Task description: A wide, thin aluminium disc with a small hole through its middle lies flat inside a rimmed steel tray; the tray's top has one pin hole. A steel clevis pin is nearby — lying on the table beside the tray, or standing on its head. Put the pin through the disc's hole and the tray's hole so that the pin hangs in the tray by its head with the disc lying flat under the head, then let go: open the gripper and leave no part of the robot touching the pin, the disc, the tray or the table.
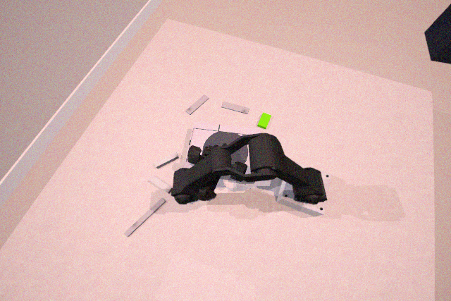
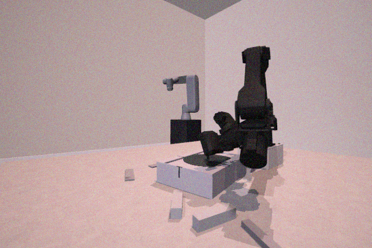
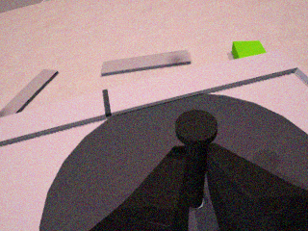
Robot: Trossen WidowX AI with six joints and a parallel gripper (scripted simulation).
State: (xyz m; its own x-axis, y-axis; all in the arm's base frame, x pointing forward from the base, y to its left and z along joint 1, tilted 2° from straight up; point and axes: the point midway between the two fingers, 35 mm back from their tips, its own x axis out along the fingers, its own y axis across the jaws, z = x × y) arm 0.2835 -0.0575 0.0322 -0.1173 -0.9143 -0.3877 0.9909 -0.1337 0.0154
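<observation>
Now: the steel pin 10 mm below my gripper tip. From my gripper tip the other things lie so: green block: 180 mm to the right, 120 mm behind, 80 mm below; rimmed tray: 50 mm below, 10 mm ahead; dark disc: 30 mm below.
</observation>
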